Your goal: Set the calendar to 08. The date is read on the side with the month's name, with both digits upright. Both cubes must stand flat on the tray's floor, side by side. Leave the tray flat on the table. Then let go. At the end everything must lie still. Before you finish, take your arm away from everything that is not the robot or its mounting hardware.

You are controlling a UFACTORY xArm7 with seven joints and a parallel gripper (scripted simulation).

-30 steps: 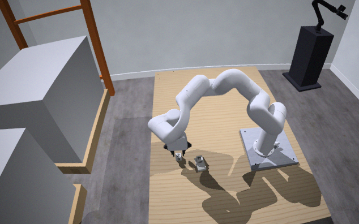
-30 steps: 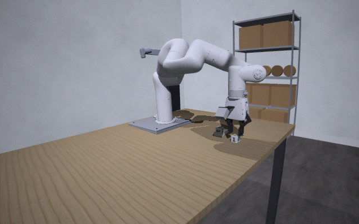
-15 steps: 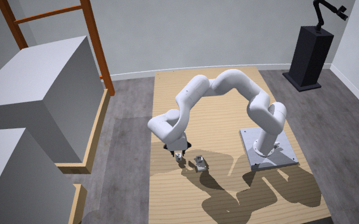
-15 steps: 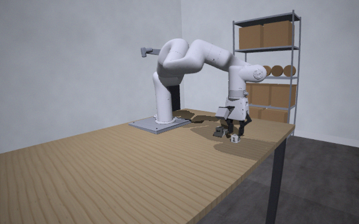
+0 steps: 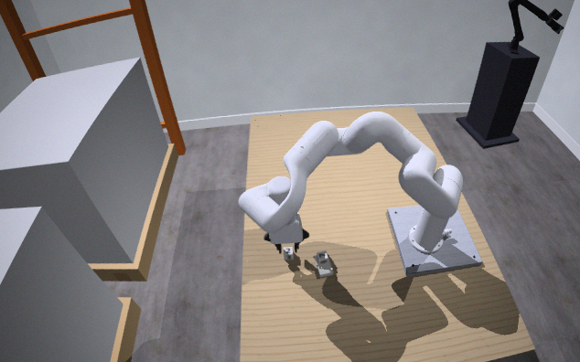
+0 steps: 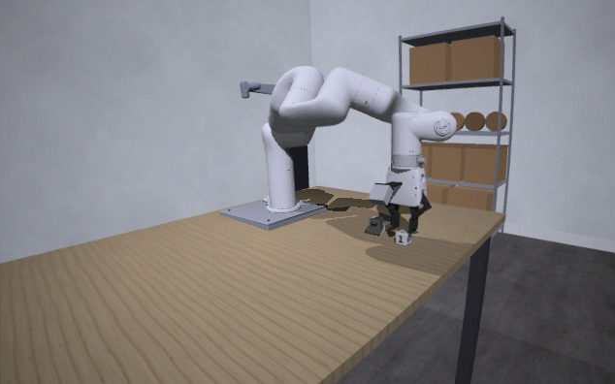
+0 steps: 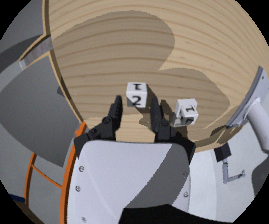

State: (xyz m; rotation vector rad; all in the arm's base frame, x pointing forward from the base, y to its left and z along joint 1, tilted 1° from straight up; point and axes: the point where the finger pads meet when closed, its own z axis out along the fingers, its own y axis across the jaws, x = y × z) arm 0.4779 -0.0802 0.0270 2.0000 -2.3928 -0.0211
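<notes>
The white digit cube lies 40 mm below my hand. From my hand the other things lie so: white tray: 100 mm behind, 70 mm to the left, 50 mm below.
</notes>
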